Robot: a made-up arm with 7 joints. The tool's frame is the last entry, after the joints.
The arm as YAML. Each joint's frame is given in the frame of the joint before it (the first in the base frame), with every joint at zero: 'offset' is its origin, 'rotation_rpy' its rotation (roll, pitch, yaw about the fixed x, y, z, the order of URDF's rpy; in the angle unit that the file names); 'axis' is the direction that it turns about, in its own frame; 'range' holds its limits. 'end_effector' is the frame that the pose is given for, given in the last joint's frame.
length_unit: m
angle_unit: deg
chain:
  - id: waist
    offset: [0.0, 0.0, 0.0]
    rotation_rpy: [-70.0, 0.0, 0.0]
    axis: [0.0, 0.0, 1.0]
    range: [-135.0, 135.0]
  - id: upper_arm
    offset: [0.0, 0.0, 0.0]
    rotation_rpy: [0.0, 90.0, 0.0]
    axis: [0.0, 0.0, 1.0]
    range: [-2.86, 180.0]
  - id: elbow
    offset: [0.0, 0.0, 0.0]
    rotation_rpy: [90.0, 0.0, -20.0]
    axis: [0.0, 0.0, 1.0]
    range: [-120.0, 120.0]
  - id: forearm
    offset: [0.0, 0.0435, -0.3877]
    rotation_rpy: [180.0, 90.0, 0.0]
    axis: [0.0, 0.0, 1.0]
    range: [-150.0, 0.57]
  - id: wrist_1
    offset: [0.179, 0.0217, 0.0]
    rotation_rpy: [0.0, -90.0, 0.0]
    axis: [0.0, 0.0, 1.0]
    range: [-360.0, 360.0]
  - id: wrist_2
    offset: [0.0, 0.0, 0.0]
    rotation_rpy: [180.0, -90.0, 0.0]
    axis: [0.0, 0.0, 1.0]
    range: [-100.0, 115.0]
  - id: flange
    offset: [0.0, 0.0, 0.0]
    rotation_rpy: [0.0, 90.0, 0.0]
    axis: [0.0, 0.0, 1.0]
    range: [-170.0, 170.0]
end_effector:
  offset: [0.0, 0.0, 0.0]
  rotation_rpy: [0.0, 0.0, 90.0]
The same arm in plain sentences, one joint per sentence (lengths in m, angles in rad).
The arm has seven revolute joints in a row. What follows holds with every joint at zero, and every direction is one of the base frame's. The first joint is mounted at the same point as the base frame's origin and turns about the direction (0, 0.9397, 0.342), from -2.3562 to 2.3562 rad. The second joint is mounted at the same point as the first joint and turns about +x, from -0.0499 to 3.1416 rad. The third joint is mounted at the same point as the second joint and turns about +z, from -2.0944 to 2.0944 rad. The fourth joint is mounted 0.0435 m along +x and 0.3877 m along -z from the third joint and turns about +y, from -2.618 to 0.0099 rad. The fifth joint is mounted 0.0217 m along -x and 0.179 m along -z from the fourth joint and turns about +z, from -6.2832 to 6.2832 rad. The sixth joint is mounted at the same point as the fifth joint and turns about +y, from -1.7453 to 2.0071 rad. The seventh joint is mounted at the same point as the sixth joint and turns about +z, from -2.9671 to 2.9671 rad. The tool frame, which is the frame that the pose is given for, is mounted at the same point as the seventh joint; its axes are parallel to the base frame's.
